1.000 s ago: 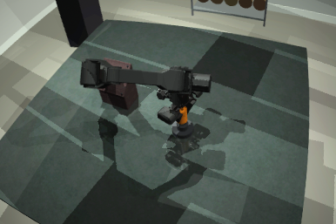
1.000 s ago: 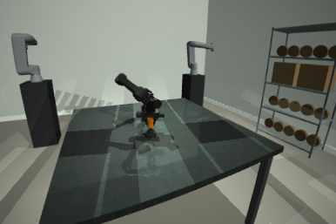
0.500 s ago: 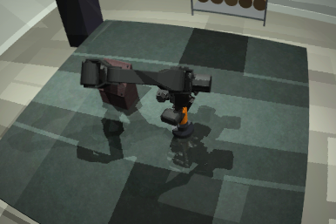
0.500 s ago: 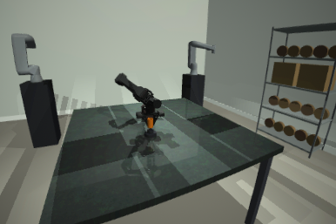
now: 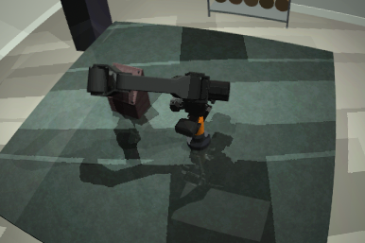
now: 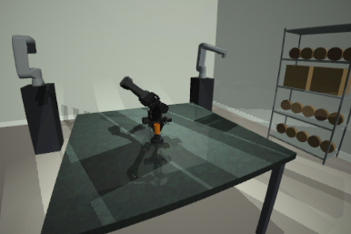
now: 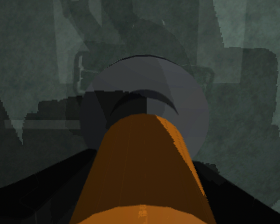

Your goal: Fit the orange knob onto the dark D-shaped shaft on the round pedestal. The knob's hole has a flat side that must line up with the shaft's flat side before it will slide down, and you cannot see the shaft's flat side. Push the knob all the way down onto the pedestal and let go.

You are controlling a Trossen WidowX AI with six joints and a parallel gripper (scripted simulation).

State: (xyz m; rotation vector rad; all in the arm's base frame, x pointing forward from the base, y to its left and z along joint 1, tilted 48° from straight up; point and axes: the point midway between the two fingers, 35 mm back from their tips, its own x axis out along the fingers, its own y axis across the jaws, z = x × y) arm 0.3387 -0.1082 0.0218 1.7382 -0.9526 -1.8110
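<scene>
The orange knob is 20 mm above my gripper tip. Also, from my gripper tip: round pedestal (40 mm below).
</scene>
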